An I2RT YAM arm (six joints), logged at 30 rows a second.
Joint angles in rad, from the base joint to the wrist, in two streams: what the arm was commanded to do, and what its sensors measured. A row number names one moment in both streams.
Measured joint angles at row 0:
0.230, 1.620, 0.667, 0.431, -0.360, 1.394
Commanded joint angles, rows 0 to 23:
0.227, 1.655, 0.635, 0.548, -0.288, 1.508
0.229, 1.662, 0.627, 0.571, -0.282, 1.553
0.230, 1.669, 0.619, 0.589, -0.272, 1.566
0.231, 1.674, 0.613, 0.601, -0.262, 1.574
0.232, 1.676, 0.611, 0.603, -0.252, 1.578
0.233, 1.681, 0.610, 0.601, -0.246, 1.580
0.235, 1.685, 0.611, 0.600, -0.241, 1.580
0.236, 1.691, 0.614, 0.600, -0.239, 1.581
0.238, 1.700, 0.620, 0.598, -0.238, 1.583
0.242, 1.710, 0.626, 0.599, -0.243, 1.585
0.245, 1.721, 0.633, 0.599, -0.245, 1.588
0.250, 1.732, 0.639, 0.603, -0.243, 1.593
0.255, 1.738, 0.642, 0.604, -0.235, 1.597
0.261, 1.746, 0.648, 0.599, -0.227, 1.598
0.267, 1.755, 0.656, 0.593, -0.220, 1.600
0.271, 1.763, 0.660, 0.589, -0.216, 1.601
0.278, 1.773, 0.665, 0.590, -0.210, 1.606
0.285, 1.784, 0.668, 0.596, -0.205, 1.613
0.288, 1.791, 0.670, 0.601, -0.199, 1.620
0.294, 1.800, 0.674, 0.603, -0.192, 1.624
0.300, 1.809, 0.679, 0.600, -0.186, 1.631
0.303, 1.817, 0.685, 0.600, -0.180, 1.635
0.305, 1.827, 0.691, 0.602, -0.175, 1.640
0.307, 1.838, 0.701, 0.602, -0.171, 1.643
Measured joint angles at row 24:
0.297, 1.789, 0.690, 0.643, -0.220, 1.535
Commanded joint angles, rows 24 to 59:
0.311, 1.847, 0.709, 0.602, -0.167, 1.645
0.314, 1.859, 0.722, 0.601, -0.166, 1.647
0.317, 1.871, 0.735, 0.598, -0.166, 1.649
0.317, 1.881, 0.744, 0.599, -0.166, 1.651
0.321, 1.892, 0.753, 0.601, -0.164, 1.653
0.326, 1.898, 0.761, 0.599, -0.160, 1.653
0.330, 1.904, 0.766, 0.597, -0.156, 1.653
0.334, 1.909, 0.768, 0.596, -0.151, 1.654
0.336, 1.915, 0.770, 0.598, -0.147, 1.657
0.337, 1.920, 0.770, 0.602, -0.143, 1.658
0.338, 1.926, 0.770, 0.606, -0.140, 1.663
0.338, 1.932, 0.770, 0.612, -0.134, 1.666
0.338, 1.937, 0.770, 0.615, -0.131, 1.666
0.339, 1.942, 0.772, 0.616, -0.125, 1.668
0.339, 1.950, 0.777, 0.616, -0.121, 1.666
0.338, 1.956, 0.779, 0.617, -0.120, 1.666
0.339, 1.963, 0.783, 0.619, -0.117, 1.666
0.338, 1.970, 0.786, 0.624, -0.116, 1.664
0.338, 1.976, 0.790, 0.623, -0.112, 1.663
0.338, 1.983, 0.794, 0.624, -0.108, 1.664
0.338, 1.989, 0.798, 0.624, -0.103, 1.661
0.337, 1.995, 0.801, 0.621, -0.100, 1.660
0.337, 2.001, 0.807, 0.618, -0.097, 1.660
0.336, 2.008, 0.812, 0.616, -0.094, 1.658
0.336, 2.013, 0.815, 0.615, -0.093, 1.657
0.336, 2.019, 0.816, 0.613, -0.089, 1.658
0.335, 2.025, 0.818, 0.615, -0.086, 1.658
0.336, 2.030, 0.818, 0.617, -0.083, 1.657
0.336, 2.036, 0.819, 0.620, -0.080, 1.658
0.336, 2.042, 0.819, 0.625, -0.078, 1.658
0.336, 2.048, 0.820, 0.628, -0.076, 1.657
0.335, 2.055, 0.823, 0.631, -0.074, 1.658
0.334, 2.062, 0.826, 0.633, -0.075, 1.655
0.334, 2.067, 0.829, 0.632, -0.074, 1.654
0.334, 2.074, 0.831, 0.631, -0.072, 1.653
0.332, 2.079, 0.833, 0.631, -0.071, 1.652
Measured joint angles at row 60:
0.336, 2.006, 0.857, 0.783, -0.119, 1.564
